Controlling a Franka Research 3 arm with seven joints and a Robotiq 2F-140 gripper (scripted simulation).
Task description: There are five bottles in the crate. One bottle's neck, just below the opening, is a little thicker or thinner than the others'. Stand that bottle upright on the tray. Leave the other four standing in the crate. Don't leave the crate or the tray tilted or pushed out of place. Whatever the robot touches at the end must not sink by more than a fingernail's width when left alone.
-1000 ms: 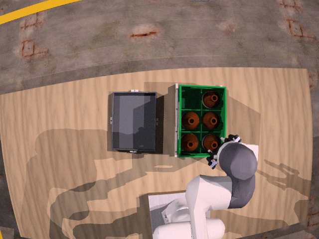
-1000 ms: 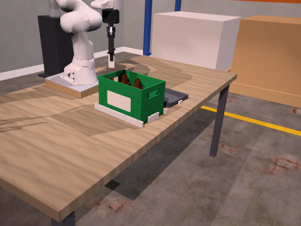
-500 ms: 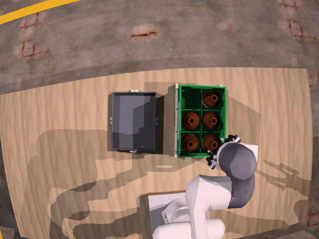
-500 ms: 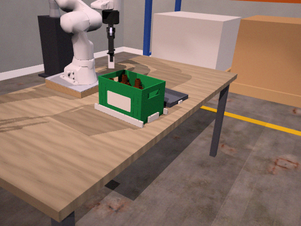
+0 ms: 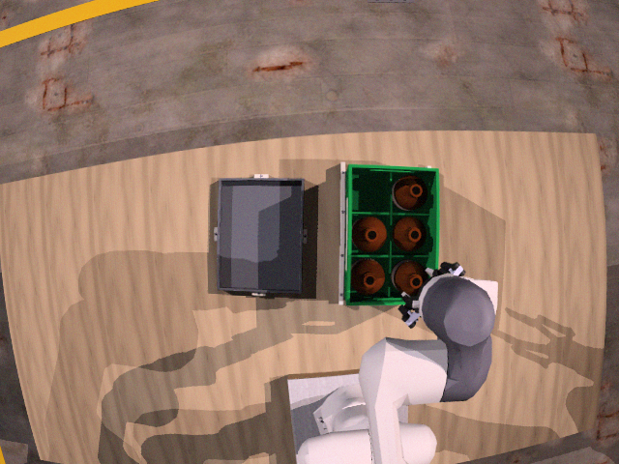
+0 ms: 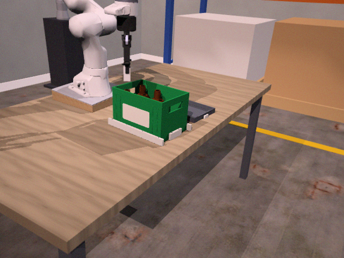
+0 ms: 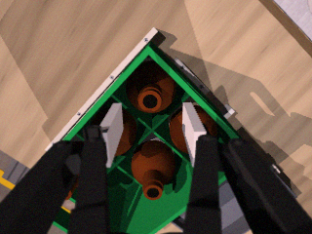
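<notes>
The green crate lies 16 cm below my hand, 10 cm ahead of it and 3 cm to the left of it. Round my hand: dark grey tray (31 cm to the left, 23 cm below, 13 cm ahead); brown bottle (18 cm ahead, 15 cm below, 2 cm to the right).
</notes>
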